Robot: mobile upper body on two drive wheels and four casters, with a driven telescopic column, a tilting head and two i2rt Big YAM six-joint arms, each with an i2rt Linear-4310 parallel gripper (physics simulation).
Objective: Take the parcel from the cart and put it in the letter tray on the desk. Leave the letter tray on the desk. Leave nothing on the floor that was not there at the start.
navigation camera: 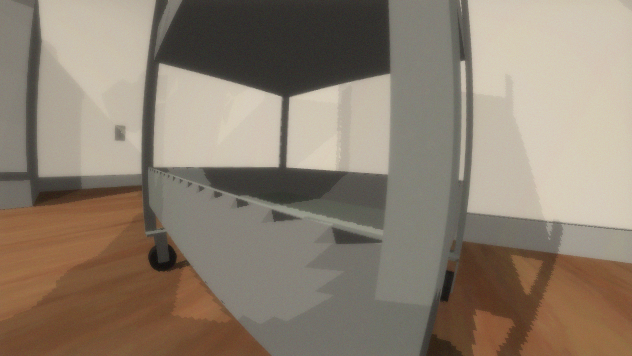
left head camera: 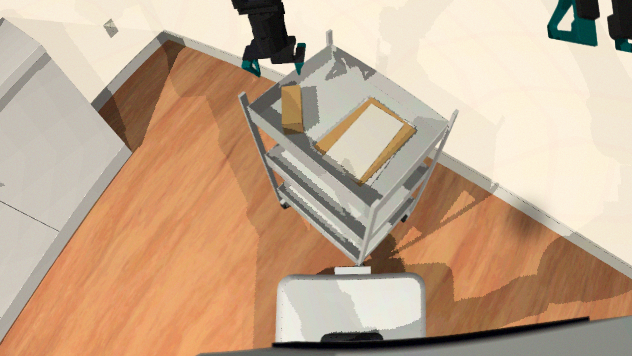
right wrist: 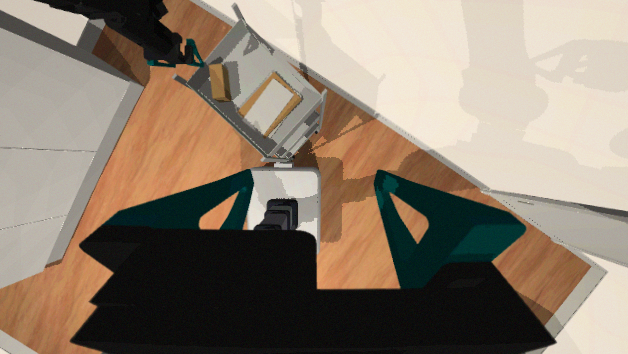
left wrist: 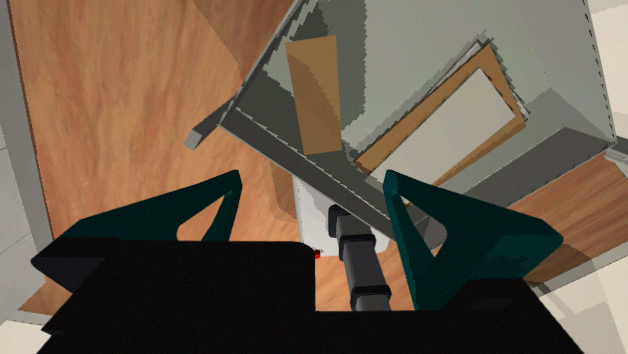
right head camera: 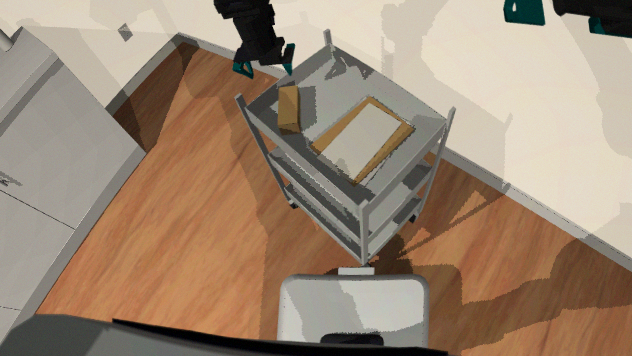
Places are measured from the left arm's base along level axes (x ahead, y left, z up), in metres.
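Where they show: left gripper, fingertip midpoint: [left head camera: 279, 74] [right wrist: 189, 65] [left wrist: 312, 177] [right head camera: 271, 75]; right gripper, fingertip midpoint: [left head camera: 583, 38] [right wrist: 313, 176] [right head camera: 549, 20].
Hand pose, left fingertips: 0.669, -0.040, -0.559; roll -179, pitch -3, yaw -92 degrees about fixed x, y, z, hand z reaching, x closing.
Each offset is from my left fingertips to the top centre of the thing, as dx, dy, dz. "*": to the spot under its first point.
The parcel, a small brown box {+0.012, -0.012, -0.136} [left head camera: 291, 107] [right head camera: 288, 107] [left wrist: 317, 100] [right wrist: 219, 82], lies in the top tray of the grey cart [left head camera: 368, 230] [right head camera: 364, 230] [left wrist: 280, 151] [right wrist: 250, 70] [navigation camera: 420, 150], near its left corner in the head views. My left gripper [left head camera: 279, 74] [right head camera: 271, 75] [left wrist: 312, 177] [right wrist: 189, 65] is open and empty. It is above and beyond the cart's left edge in the head views, apart from the parcel. My right gripper [left head camera: 607, 44] [right head camera: 567, 27] [right wrist: 313, 176] is open and empty, well away from the cart. The letter tray and the desk are not seen.
A brown envelope with a white sheet {-0.080, -0.204, -0.175} [left head camera: 367, 140] [right head camera: 362, 137] [left wrist: 445, 135] [right wrist: 272, 102] lies beside the parcel. The cart's corner posts rise above its rim. A grey cabinet {* +0.113, +1.062, -0.347} [left head camera: 65, 135] [right head camera: 75, 145] stands at the left. My white base [left head camera: 380, 305] [right head camera: 385, 305] is close to the cart.
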